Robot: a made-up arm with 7 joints.
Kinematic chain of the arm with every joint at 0, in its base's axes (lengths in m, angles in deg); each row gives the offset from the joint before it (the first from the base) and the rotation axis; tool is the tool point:
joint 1: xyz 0 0 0.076 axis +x
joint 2: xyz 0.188 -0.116 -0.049 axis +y
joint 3: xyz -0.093 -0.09 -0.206 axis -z
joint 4: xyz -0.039 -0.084 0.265 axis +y
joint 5: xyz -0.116 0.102 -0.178 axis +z
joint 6: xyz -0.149 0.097 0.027 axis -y
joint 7: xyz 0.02 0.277 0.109 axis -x
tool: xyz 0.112 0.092 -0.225
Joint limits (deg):
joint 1: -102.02..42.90
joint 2: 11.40..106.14
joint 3: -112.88..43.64
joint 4: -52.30..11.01
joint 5: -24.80..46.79
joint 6: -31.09..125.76
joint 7: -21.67..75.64
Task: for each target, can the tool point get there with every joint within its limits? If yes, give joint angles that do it. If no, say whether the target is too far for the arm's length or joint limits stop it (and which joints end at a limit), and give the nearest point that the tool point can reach.
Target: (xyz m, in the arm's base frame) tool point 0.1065 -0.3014 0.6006
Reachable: yes | joints 3.17 82.10 -81.45 -24.77 -5.26 94.13 -0.19
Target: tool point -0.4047 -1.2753 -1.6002
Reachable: no: too far | nearest point -0.0834 -0.5907 -0.6253 | short by 1.234 m
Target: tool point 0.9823 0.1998 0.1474
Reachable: no: joint limits stop it (at a limit: joint 1, joint 2, joint 3, joint 4, joint 5, joint 7) | nearest point 0.5910 0.1321 -0.0168 | short by 0.430 m
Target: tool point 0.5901 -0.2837 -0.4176
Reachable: no: joint limits stop it (at a limit: joint 2, joint 3, joint 4, joint 6, joint 7) | nearest point 0.4470 -0.2119 -0.2927 | short by 0.203 m
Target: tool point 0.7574 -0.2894 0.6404
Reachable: no: joint limits stop it (at a limit: joint 2, joint 4, joint 5, joint 6) | nearest point 0.5748 -0.2984 0.6579 | short by 0.184 m
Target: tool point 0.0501 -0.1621 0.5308
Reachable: yes | joints -5.21 79.09 -37.59 -2.72 39.91 62.76 41.93
